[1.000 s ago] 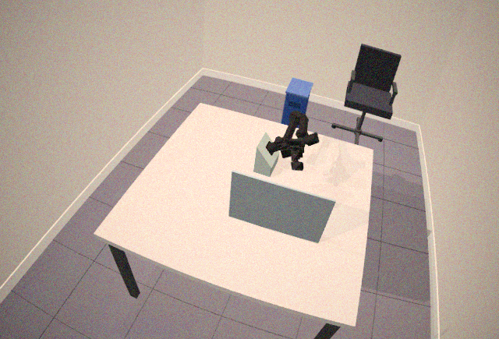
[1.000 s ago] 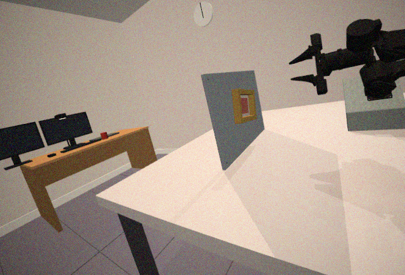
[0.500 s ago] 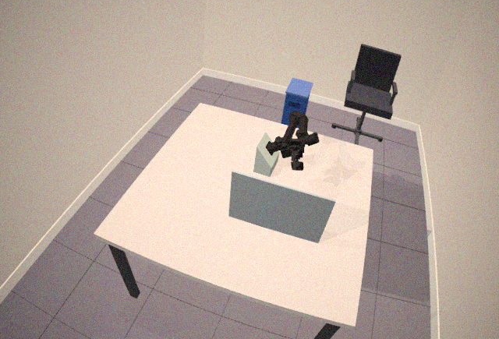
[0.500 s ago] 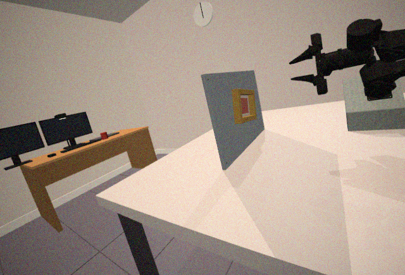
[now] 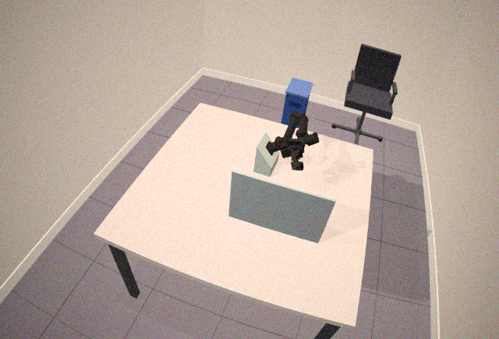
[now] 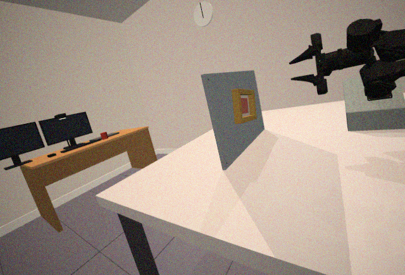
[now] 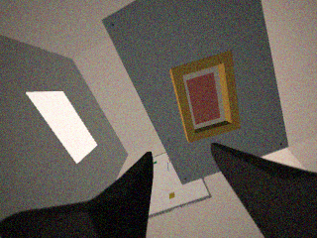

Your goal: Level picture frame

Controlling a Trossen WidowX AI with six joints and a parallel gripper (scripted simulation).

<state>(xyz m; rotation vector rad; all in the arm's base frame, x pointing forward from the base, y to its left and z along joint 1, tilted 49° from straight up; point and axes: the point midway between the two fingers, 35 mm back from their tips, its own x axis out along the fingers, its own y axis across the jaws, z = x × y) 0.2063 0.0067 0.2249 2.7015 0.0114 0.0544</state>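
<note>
Now: the picture frame 190 mm ahead of my gripper tip, 90 mm below it and 20 mm to the left of it. From my gripper tip the other things lie so: grey wall panel (200 mm ahead, 110 mm below).
</note>
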